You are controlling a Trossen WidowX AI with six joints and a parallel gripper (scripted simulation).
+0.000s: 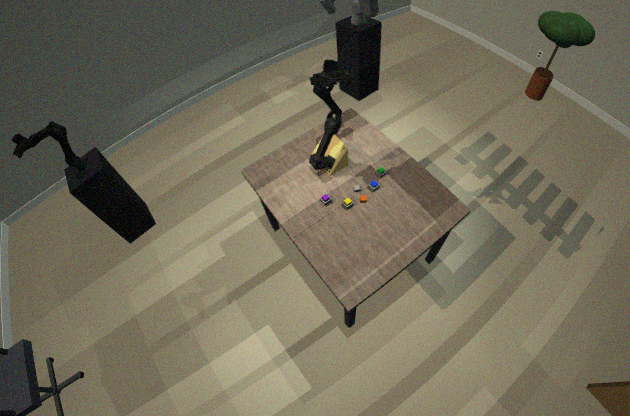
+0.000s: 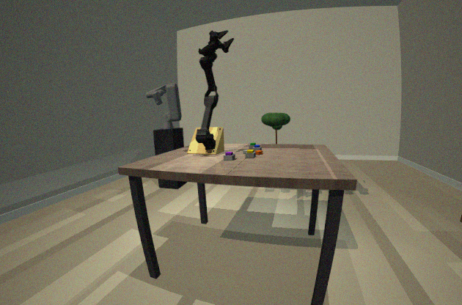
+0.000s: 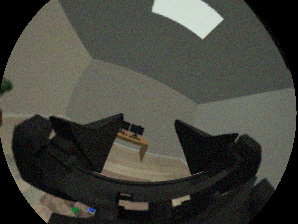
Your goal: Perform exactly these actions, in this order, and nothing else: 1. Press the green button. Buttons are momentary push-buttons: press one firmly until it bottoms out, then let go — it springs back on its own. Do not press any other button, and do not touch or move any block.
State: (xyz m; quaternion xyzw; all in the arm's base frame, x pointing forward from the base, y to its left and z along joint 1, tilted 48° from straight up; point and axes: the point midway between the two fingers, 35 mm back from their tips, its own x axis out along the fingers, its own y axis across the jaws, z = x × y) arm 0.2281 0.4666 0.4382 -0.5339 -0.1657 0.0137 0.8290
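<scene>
Right now my gripper tip is 80 mm short of the green button, 200 mm to the right of it and 700 mm above it. From my gripper tip the other things lie so: purple button: 170 mm to the right, 700 mm below; then yellow button: 100 mm ahead, 90 mm to the right, 700 mm below; then blue button: 120 mm ahead, 100 mm to the left, 700 mm below.
</scene>
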